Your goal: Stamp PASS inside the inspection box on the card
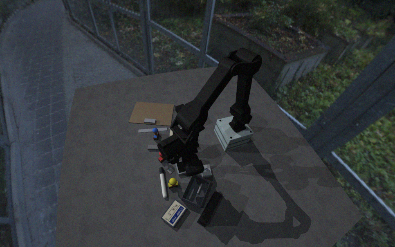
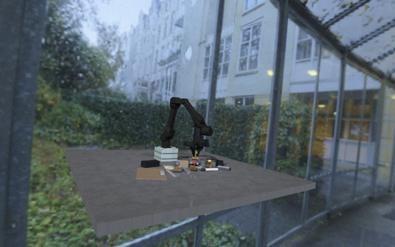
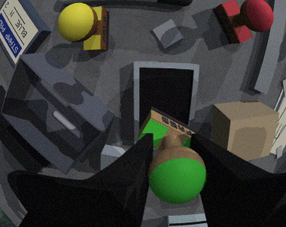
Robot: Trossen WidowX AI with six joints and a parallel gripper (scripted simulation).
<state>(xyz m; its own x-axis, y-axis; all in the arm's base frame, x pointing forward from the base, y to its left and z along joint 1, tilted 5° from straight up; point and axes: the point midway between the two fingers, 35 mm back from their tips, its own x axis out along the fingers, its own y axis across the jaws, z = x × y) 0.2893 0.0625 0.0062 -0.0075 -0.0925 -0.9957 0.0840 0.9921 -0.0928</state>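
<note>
Now: the white card 180 mm to the right of my gripper tip, 80 mm below it and 40 mm behind it. Round my gripper tip: ink pad (70 mm below); then green-knobbed stamp (right at my gripper tip); then tan box (90 mm to the right, 50 mm below, 30 mm behind).
</note>
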